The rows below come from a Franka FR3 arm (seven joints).
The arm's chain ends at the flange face. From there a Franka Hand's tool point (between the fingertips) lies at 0.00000 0.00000 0.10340 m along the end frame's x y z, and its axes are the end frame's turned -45 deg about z.
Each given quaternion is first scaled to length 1.
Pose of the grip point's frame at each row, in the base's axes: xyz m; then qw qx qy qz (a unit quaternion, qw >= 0):
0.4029 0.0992 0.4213 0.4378 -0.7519 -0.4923 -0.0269
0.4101 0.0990 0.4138 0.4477 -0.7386 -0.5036 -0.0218
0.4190 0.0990 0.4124 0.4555 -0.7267 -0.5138 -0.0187
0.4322 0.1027 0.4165 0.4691 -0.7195 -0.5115 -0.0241
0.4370 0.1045 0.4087 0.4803 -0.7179 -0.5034 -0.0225
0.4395 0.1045 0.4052 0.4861 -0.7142 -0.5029 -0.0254
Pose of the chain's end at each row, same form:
0.4433 0.0284 0.4849 0.4147 -0.8830 -0.1671 0.1427
0.4534 0.0284 0.4757 0.4220 -0.8751 -0.1826 0.1512
0.4646 0.0286 0.4728 0.4280 -0.8680 -0.1966 0.1570
0.4782 0.0303 0.4743 0.4426 -0.8605 -0.1972 0.1573
0.4837 0.0309 0.4643 0.4524 -0.8559 -0.1904 0.1630
0.4863 0.0301 0.4596 0.4588 -0.8523 -0.1913 0.1626

